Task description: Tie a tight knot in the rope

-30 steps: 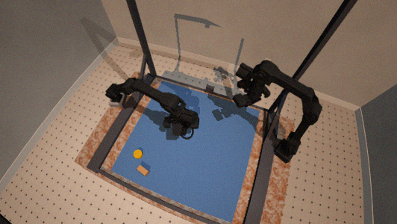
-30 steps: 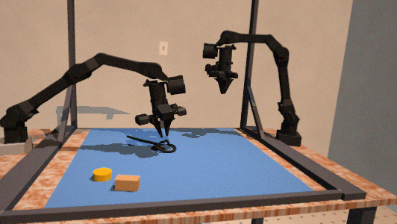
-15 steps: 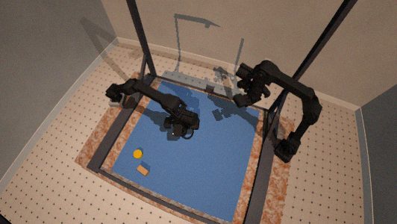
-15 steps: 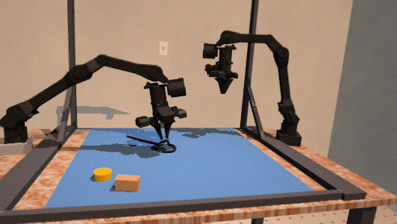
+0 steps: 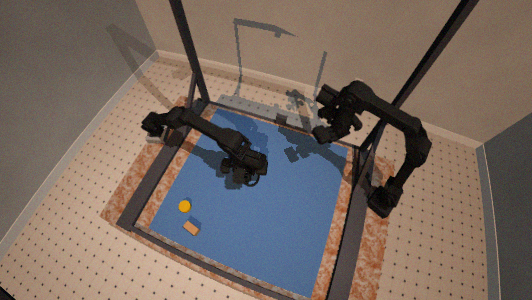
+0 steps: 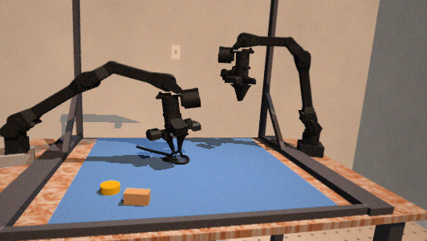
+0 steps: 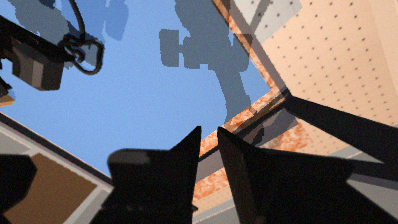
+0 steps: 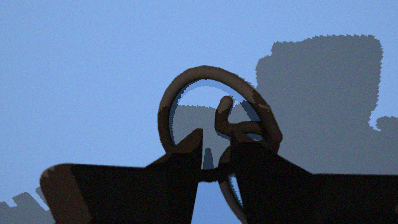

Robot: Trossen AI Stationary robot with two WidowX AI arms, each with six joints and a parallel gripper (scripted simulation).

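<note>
My right gripper is now 7 cm above the blue mat, 5 cm to the right of it and 3 cm short of it. Also, from my right hand: yellow disc (22 cm ahead, 20 cm to the right, 5 cm below); then orange block (29 cm ahead, 13 cm to the right, 5 cm below).
</note>
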